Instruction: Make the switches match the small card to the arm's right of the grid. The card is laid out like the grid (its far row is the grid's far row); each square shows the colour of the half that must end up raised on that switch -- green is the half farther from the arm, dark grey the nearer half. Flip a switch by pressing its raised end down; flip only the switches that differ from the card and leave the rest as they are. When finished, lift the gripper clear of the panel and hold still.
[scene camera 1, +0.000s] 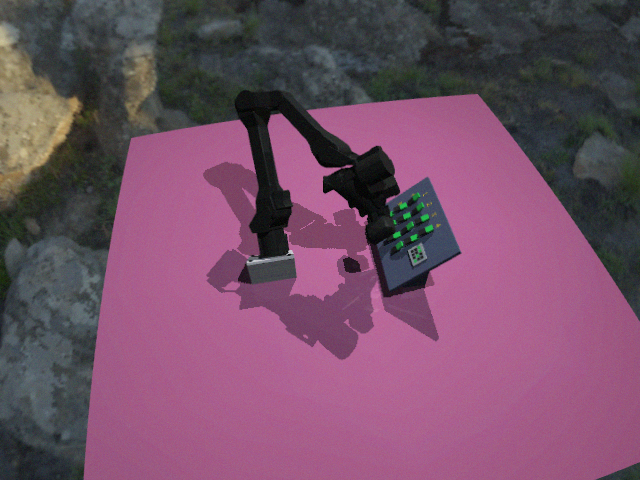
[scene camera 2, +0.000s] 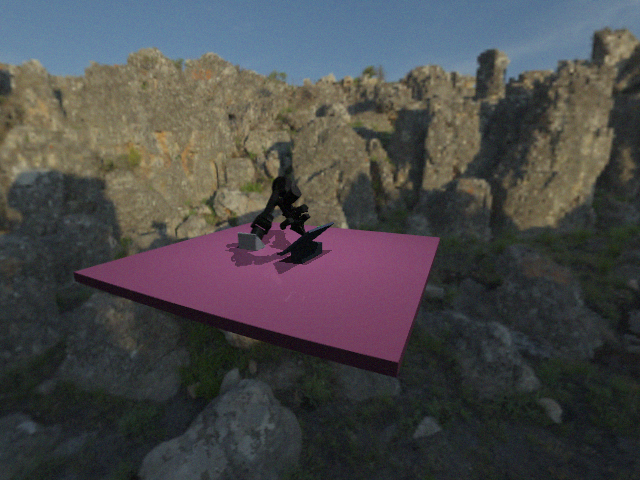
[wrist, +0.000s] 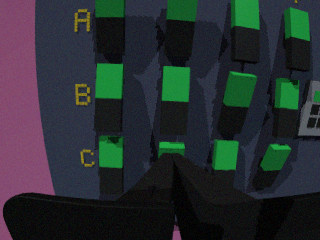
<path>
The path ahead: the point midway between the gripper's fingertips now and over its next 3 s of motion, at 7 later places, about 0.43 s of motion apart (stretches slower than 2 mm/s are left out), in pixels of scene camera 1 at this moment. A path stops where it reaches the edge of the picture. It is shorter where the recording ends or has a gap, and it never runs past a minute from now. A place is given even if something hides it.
The gripper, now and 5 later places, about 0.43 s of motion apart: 391, 222; 392, 223; 392, 223; 392, 223; 385, 219; 385, 210
</path>
